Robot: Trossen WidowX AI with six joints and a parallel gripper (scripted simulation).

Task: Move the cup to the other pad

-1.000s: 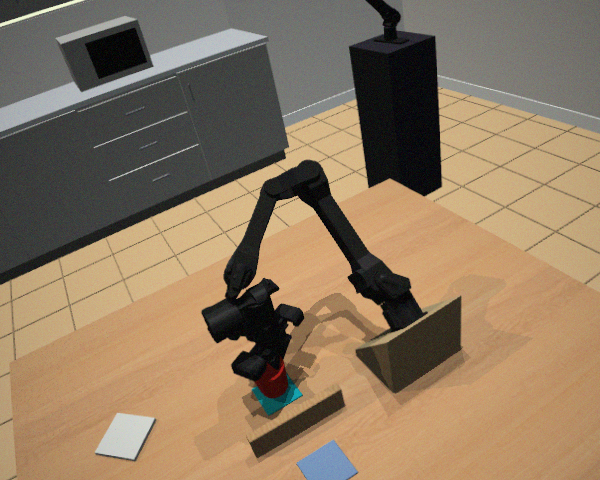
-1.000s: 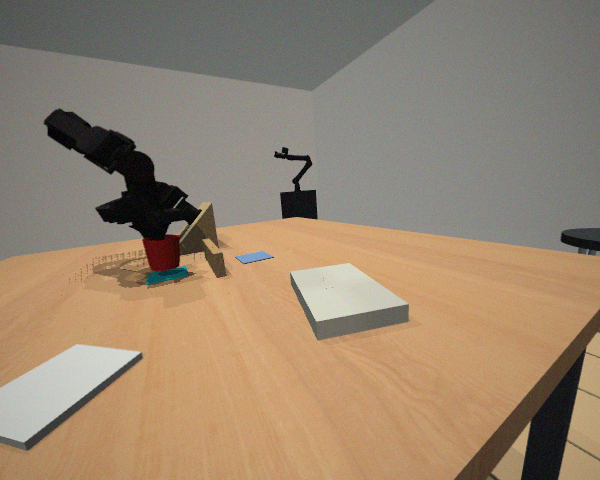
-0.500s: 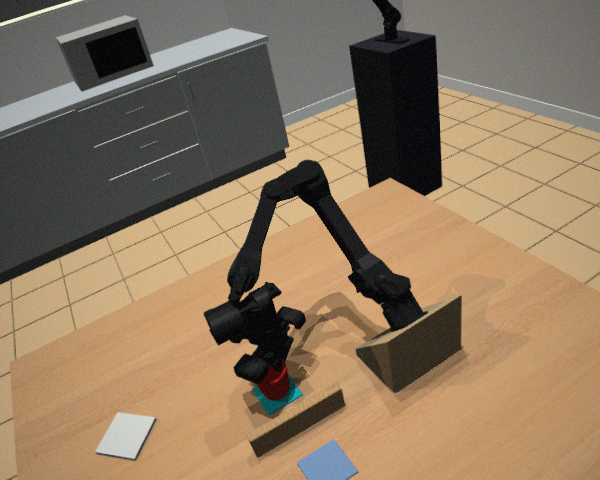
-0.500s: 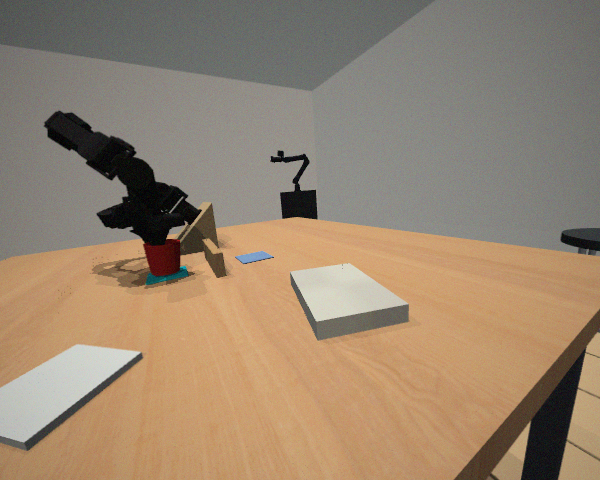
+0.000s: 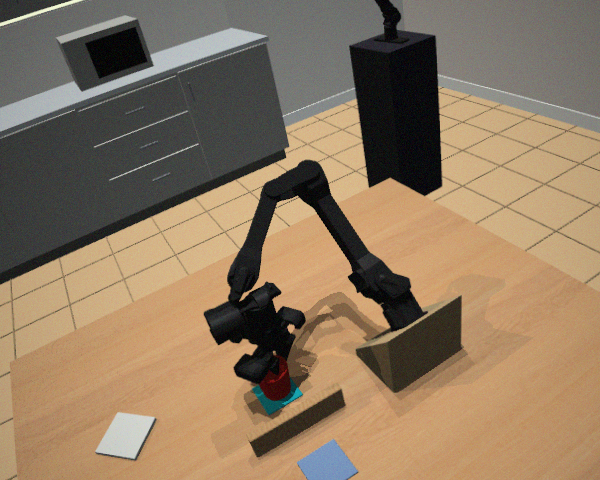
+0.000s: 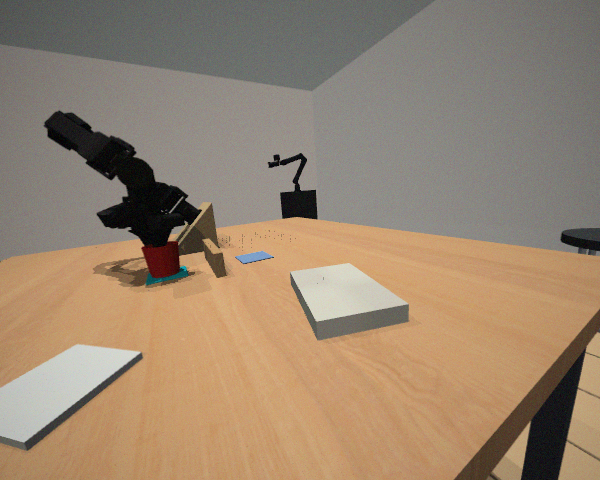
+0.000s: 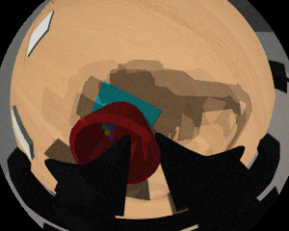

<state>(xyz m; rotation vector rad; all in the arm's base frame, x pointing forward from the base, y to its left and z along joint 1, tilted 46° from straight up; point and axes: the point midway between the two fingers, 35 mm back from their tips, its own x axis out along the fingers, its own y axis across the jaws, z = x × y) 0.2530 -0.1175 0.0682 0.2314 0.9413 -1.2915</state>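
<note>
The red cup is 2 cm ahead of my gripper tip and 1 cm to the left of it. Round my gripper tip: wooden bar: 12 cm to the left, 3 cm ahead, 2 cm below; then flat white plate: 34 cm ahead, 10 cm to the right, 4 cm below; then cyan pad: 5 cm below, 3 cm ahead, 1 cm to the left.
</note>
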